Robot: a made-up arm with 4 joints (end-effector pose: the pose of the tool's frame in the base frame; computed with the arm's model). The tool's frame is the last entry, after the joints. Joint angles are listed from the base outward.
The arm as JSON. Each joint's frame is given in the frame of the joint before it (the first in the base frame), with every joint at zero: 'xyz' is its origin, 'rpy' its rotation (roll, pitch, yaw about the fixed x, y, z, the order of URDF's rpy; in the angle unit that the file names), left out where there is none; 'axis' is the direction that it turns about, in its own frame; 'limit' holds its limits. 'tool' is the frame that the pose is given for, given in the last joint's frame.
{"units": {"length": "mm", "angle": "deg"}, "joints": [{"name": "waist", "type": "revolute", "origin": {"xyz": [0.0, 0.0, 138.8], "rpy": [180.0, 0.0, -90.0]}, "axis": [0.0, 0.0, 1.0], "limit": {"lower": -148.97, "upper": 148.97}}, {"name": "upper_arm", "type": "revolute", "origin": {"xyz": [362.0, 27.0, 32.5], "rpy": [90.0, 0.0, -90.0]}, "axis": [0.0, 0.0, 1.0], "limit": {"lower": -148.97, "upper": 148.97}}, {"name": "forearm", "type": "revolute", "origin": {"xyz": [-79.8, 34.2, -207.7], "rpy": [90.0, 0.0, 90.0]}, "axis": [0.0, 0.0, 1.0], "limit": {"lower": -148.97, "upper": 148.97}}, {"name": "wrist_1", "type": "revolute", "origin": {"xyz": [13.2, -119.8, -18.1], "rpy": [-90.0, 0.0, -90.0]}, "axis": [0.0, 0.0, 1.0], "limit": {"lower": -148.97, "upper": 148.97}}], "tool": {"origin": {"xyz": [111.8, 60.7, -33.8], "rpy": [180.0, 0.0, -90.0]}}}
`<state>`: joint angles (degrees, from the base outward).
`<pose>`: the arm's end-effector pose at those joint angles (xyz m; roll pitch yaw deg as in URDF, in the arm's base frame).
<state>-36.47 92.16 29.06 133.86</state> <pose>0.3138 -0.4874 0.2432 -92.66 -44.88 -80.73</pose>
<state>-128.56 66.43 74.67 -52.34</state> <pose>0.6848 0.1869 0.0463 83.72 14.76 141.06</pose>
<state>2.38 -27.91 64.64 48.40</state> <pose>-0.1752 -0.6453 -0.1386 66.73 16.64 -21.91</pose>
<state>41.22 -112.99 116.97 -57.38</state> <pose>-0.1552 -0.5065 0.1702 -79.58 -11.72 161.74</pose>
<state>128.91 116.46 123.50 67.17</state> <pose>-0.3806 0.3687 0.3674 -75.76 0.28 20.51</pose>
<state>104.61 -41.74 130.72 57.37</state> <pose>-0.4603 0.2212 -0.1518 119.35 6.74 -71.02</pose>
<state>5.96 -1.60 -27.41 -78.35</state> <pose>-0.1064 -0.7323 0.1833 -7.72 26.43 70.18</pose>
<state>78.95 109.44 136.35 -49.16</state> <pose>-0.4439 0.1284 0.2275 66.85 52.23 -142.29</pose>
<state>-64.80 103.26 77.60 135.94</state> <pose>0.5233 -0.2718 0.2410 -95.45 -58.79 -98.45</pose>
